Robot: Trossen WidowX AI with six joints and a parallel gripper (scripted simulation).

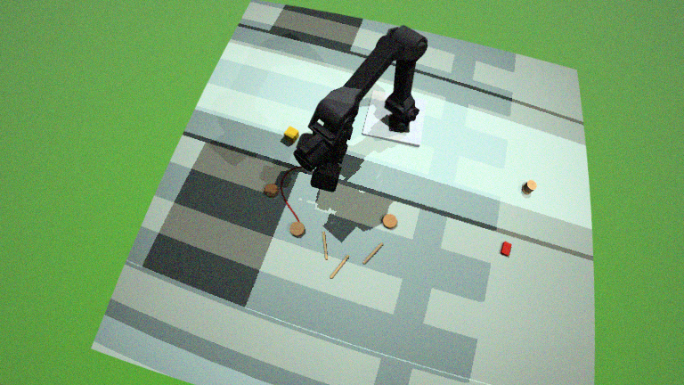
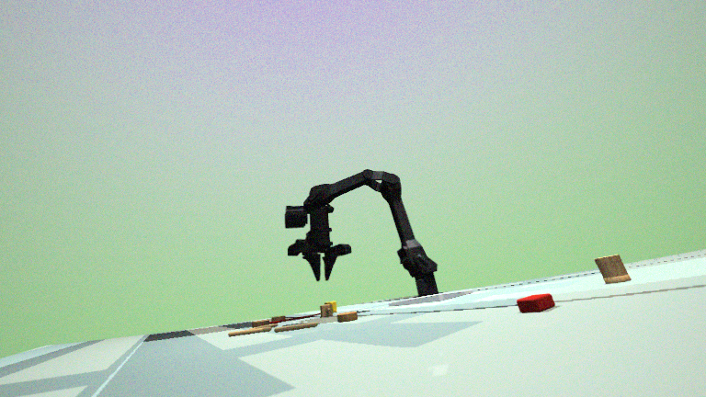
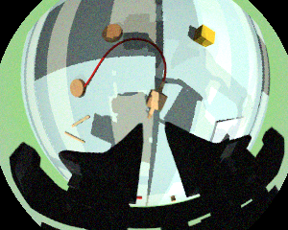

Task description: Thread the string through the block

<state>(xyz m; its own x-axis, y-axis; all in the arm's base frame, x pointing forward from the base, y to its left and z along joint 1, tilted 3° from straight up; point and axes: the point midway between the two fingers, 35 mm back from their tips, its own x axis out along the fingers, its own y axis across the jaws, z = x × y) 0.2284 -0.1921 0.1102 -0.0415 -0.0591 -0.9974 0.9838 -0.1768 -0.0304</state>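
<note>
Right now my gripper tip is 1 cm past the wooden block, 1 cm to the left of it and 8 cm above it. Round my gripper tip: yellow cube 14 cm behind, 13 cm to the right, 8 cm below; then round wooden button 15 cm ahead, 8 cm to the right, 9 cm below; then thin wooden stick 2 cm behind, 2 cm to the right, 8 cm below.
</note>
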